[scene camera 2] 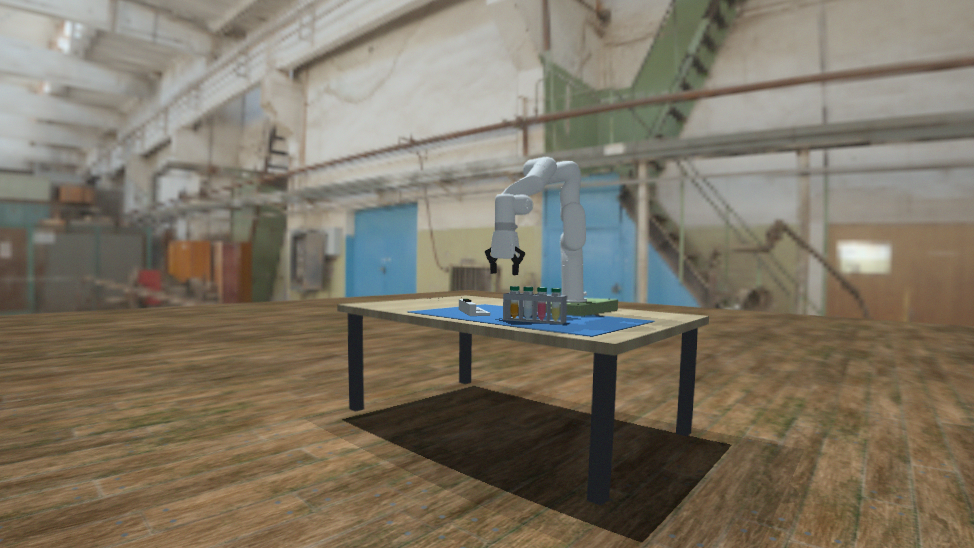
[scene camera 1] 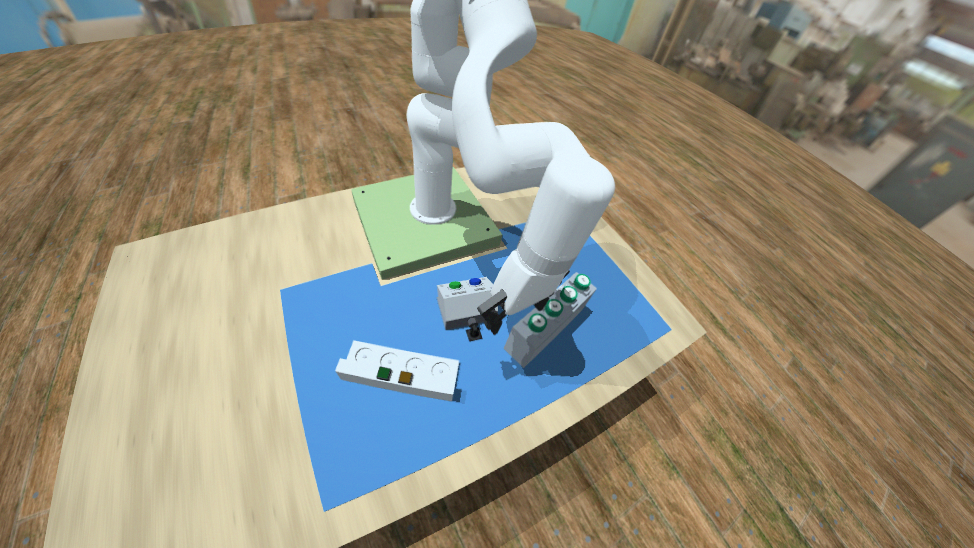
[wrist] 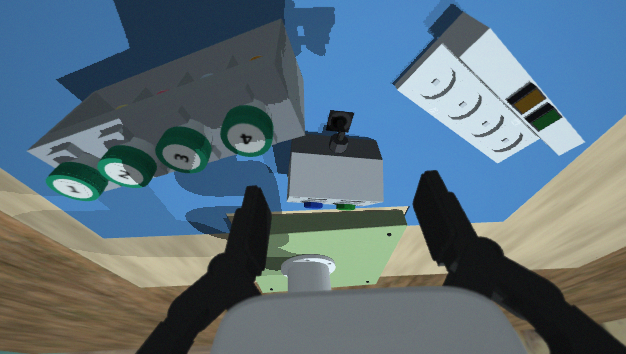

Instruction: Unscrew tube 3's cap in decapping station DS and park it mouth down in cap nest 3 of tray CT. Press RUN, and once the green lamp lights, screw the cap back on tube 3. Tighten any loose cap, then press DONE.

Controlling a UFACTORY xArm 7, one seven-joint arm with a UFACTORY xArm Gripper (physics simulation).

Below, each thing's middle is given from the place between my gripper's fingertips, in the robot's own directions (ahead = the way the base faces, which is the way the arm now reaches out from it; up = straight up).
Scene:
Right now the cap 3 (wrist: 182,149) is 11 cm to the left of my hand and 5 cm below it. Round my hand: grey lamp box (scene camera 1: 458,301): 12 cm below, 12 cm behind, 1 cm to the right; cap 4 (wrist: 247,131): 6 cm to the left, 5 cm below, 1 cm ahead; cap 2 (wrist: 127,166): 16 cm to the left, 5 cm below, 2 cm behind.

